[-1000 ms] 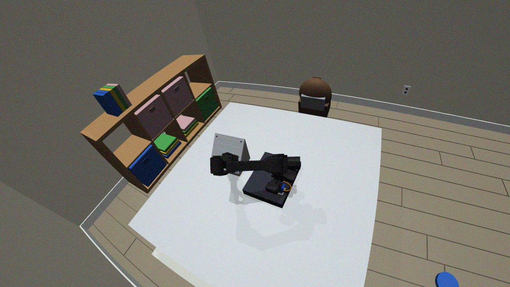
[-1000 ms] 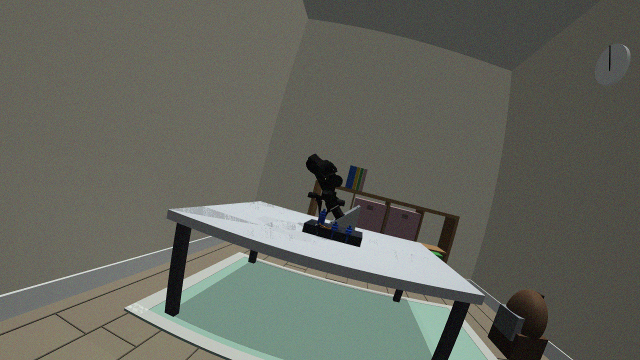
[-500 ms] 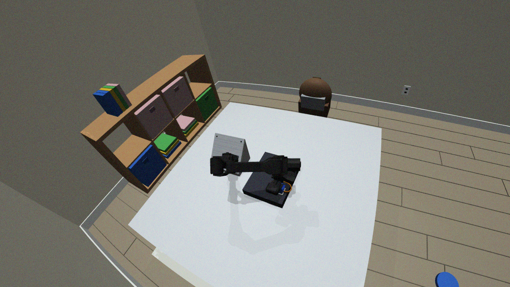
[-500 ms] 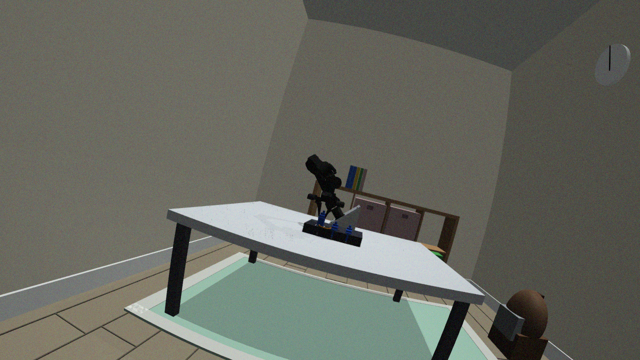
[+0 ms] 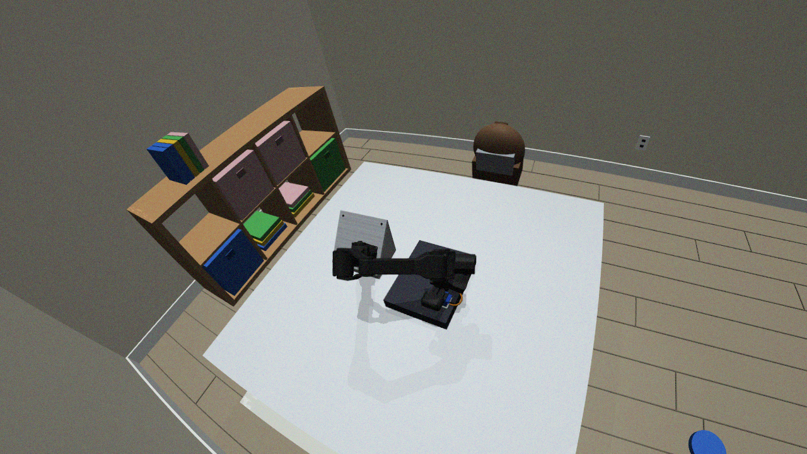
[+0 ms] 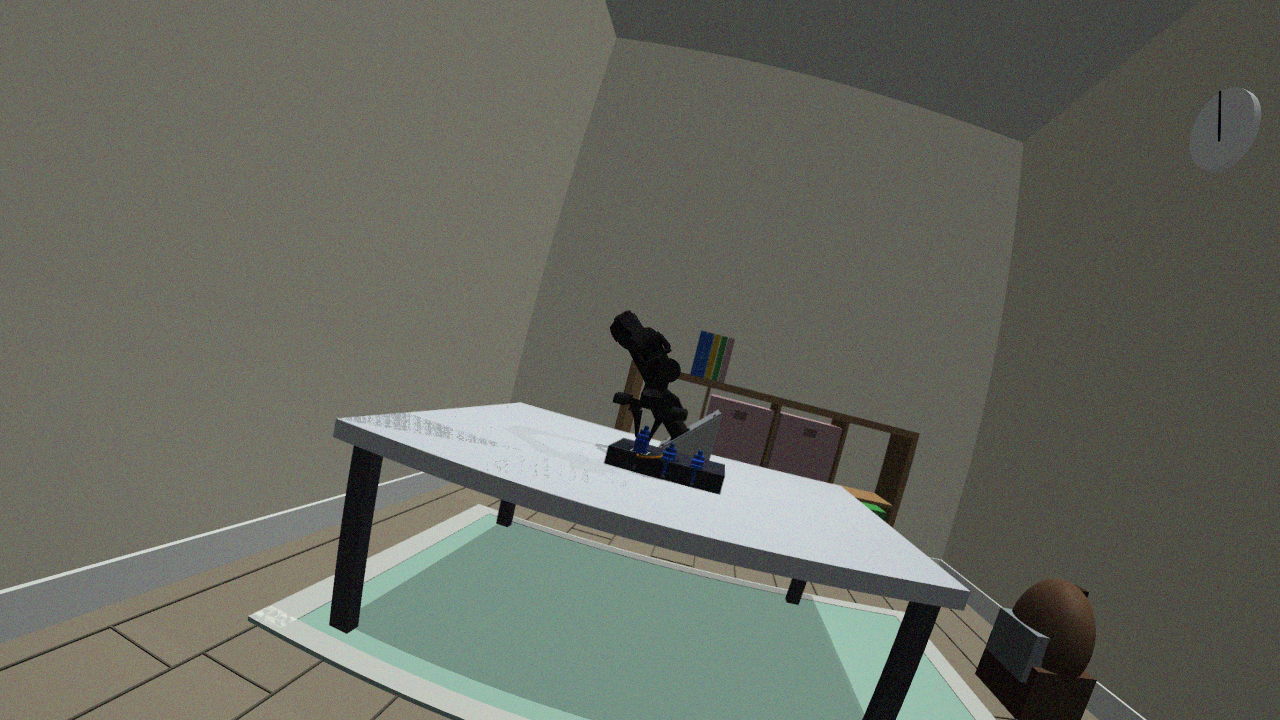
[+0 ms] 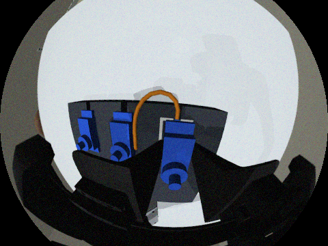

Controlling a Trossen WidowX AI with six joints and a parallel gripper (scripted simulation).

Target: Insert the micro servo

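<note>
Right now the dark deck is 12 cm behind my gripper tip, 8 cm to the left of it and 6 cm below it.
</note>
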